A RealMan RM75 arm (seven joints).
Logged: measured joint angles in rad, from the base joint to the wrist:
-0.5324 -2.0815 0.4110 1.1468 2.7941 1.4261 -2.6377
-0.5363 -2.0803 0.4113 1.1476 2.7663 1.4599 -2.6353
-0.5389 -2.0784 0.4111 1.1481 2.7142 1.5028 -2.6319
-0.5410 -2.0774 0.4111 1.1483 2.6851 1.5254 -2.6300
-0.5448 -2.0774 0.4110 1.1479 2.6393 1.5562 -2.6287
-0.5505 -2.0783 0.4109 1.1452 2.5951 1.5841 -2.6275
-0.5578 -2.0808 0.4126 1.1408 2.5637 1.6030 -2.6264
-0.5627 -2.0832 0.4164 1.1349 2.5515 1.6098 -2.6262
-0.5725 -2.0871 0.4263 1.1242 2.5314 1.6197 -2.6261
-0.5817 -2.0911 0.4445 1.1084 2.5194 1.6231 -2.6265
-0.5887 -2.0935 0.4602 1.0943 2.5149 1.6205 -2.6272
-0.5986 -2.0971 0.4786 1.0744 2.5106 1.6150 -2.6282
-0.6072 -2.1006 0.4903 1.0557 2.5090 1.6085 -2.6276
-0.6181 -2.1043 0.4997 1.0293 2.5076 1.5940 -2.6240
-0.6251 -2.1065 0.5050 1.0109 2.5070 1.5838 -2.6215
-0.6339 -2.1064 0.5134 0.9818 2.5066 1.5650 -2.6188
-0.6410 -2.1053 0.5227 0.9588 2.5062 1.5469 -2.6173
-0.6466 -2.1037 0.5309 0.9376 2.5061 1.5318 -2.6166
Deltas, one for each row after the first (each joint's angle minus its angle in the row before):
-0.0039 0.0012 0.0003 0.0008 -0.0278 0.0338 0.0024
-0.0026 0.0019 -0.0002 0.0005 -0.0521 0.0429 0.0034
-0.0021 0.0010 0.0000 0.0002 -0.0291 0.0226 0.0019
-0.0038 0.0000 -0.0001 -0.0004 -0.0458 0.0308 0.0013
-0.0057 -0.0009 -0.0001 -0.0027 -0.0442 0.0279 0.0012
-0.0073 -0.0025 0.0017 -0.0044 -0.0314 0.0189 0.0011
-0.0049 -0.0024 0.0038 -0.0059 -0.0122 0.0068 0.0002
-0.0098 -0.0039 0.0099 -0.0107 -0.0201 0.0099 0.0001
-0.0092 -0.0040 0.0182 -0.0158 -0.0120 0.0034 -0.0004
-0.0070 -0.0024 0.0157 -0.0141 -0.0045 -0.0026 -0.0007
-0.0099 -0.0036 0.0184 -0.0199 -0.0043 -0.0055 -0.0010
-0.0086 -0.0035 0.0117 -0.0187 -0.0016 -0.0065 0.0006
-0.0109 -0.0037 0.0094 -0.0264 -0.0014 -0.0145 0.0036
-0.0070 -0.0022 0.0053 -0.0184 -0.0006 -0.0102 0.0025
-0.0088 0.0001 0.0084 -0.0291 -0.0004 -0.0188 0.0027
-0.0071 0.0011 0.0093 -0.0230 -0.0004 -0.0181 0.0015
-0.0056 0.0016 0.0082 -0.0212 -0.0001 -0.0151 0.0007

